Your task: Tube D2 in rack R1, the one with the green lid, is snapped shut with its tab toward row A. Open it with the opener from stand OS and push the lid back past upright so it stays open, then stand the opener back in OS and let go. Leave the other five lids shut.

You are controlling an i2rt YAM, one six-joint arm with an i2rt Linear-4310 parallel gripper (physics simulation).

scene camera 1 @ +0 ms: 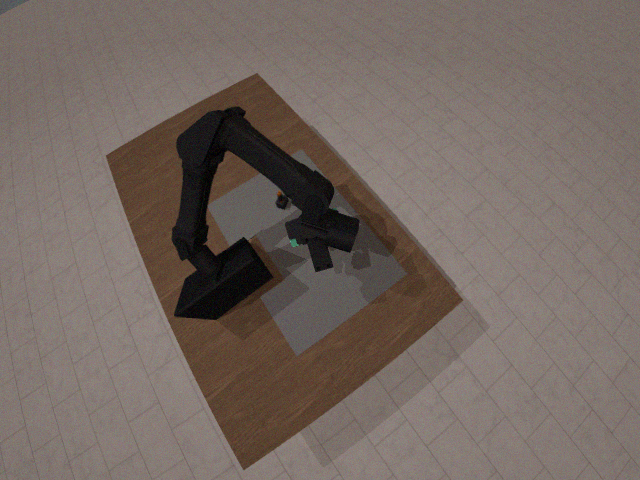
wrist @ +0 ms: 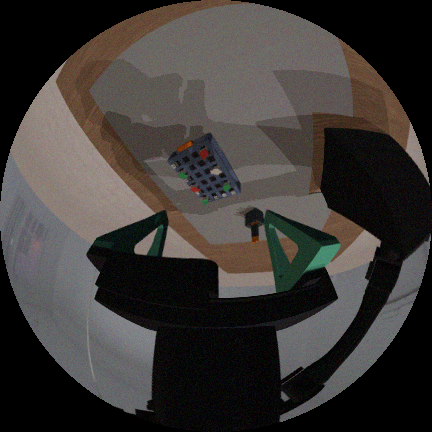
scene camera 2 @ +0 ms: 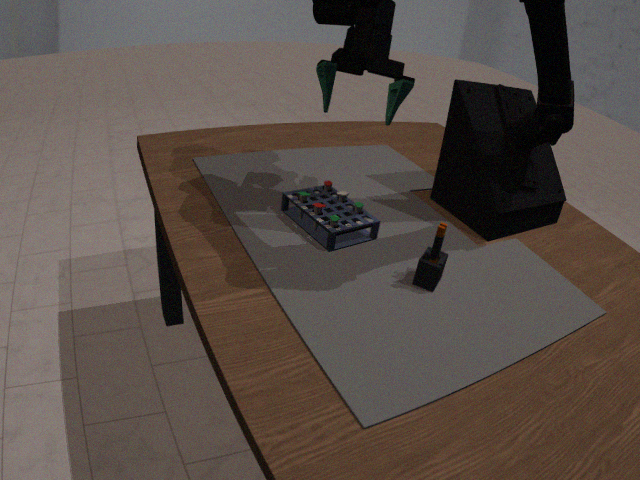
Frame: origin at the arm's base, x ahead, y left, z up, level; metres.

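Seen in the pictures: gripper, between the fingertips: (wrist: 215, 215) (scene camera 2: 357, 118); arm's base, origin of its link: (scene camera 1: 213, 271) (wrist: 395, 213) (scene camera 2: 516, 136).
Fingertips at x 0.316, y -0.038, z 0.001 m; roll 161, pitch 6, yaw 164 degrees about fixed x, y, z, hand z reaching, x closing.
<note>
Pixels of each thing's top centre, then the offset from my fingertips to it. "*": a spot on its surface instead. Level surfaces: height alone.
- Rack R1, centre of its top: (scene camera 2: 329, 197) (wrist: 202, 179) dx +0.047, dy +0.042, dz -0.110 m
- dark opener, centre of its top: (scene camera 2: 442, 225) (wrist: 254, 241) dx -0.030, dy +0.210, dz -0.067 m
- grey mat, height of its surface: dz -0.152 m
- wooden table, height of its surface: dz -0.155 m
- orange piece, a spot on its surface: (wrist: 185, 146) * dx +0.059, dy -0.020, dz -0.129 m
Rack R1 (scene camera 2: 330, 242) (wrist: 228, 167) is a low blue rack holding tubes with green, red and white lids. Green lids (scene camera 2: 334, 218) (wrist: 226, 188) show at several positions; which one is D2 and which way its tab points are too small to tell. No lid is seen standing upright. The dark opener (scene camera 2: 438, 243) (wrist: 255, 232), with an orange top, stands upright in the dark block stand OS (scene camera 2: 429, 271) (wrist: 254, 217) (scene camera 1: 281, 202). My gripper (scene camera 2: 356, 117) (wrist: 215, 215) is open and empty, high above the table, apart from rack and opener. The arm hides the rack in scene camera 1.
A grey mat (scene camera 1: 320, 320) (scene camera 2: 392, 372) lies on the wooden table (scene camera 1: 227, 413) (scene camera 2: 217, 310) under rack and stand. The black arm base (scene camera 1: 222, 284) (scene camera 2: 480, 165) stands beside the mat. An orange piece (wrist: 185, 146) sits at the rack's end in the wrist view.
</note>
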